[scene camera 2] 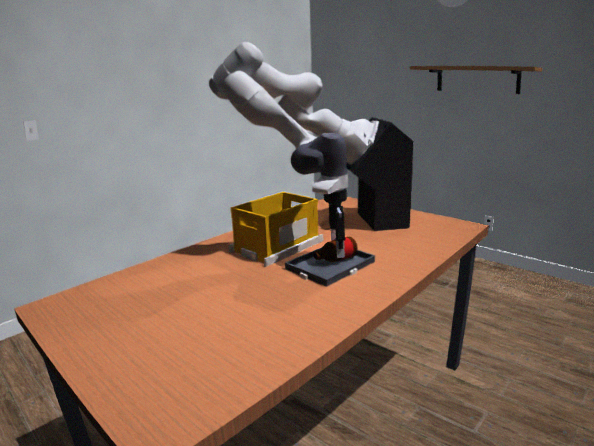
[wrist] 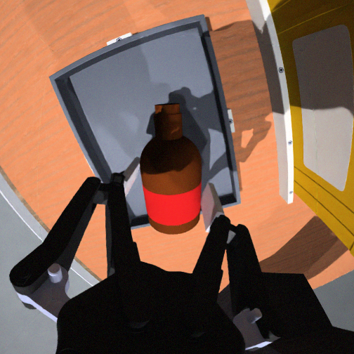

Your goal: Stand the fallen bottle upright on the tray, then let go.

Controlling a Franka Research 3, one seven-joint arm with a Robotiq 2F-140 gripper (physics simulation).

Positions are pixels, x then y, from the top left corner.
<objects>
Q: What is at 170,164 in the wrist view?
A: A brown bottle.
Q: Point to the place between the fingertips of my gripper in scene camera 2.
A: At 337,251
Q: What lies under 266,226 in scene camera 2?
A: A yellow crate.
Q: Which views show the dark grey tray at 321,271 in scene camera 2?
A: Scene camera 2 and the wrist view: all of them.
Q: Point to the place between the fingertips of my gripper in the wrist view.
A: At 171,179
</objects>
